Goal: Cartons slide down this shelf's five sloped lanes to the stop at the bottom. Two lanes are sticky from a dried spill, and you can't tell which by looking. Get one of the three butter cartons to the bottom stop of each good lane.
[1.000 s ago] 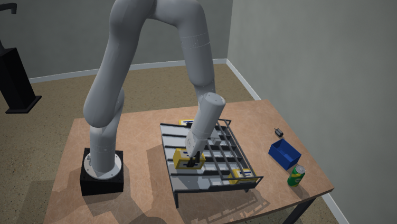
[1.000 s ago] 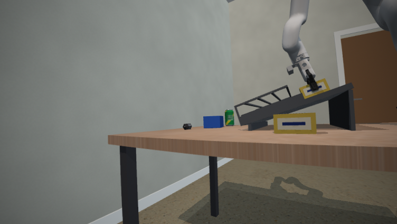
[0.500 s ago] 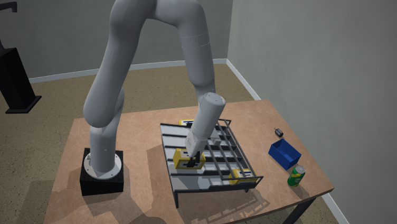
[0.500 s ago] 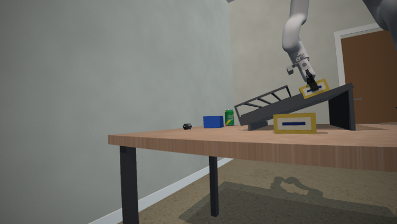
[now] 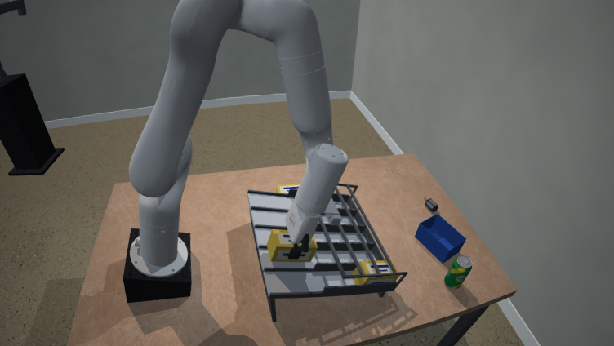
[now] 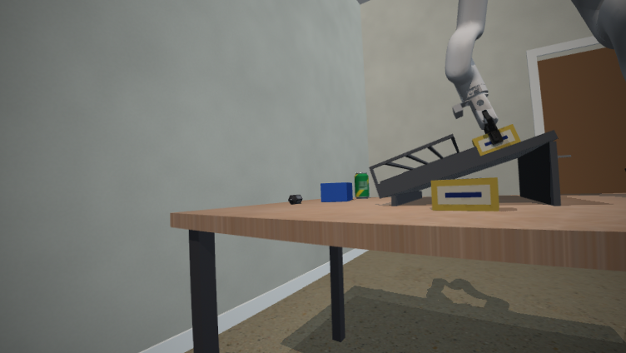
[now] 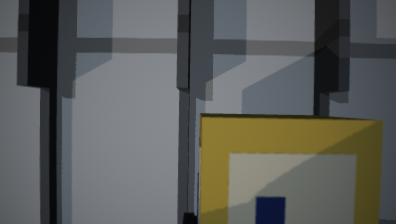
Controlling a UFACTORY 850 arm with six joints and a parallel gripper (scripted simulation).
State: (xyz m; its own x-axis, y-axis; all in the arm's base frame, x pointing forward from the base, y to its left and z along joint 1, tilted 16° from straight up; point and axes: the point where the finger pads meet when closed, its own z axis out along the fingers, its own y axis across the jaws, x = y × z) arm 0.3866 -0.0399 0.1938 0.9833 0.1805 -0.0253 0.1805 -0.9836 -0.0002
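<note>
Now: hand 60 mm above the dark divider, 50 mm to the left of it and 10 mm past it. From my hand the other things lie so: small black object (610 mm ahead, 330 mm to the left, 170 mm below).
</note>
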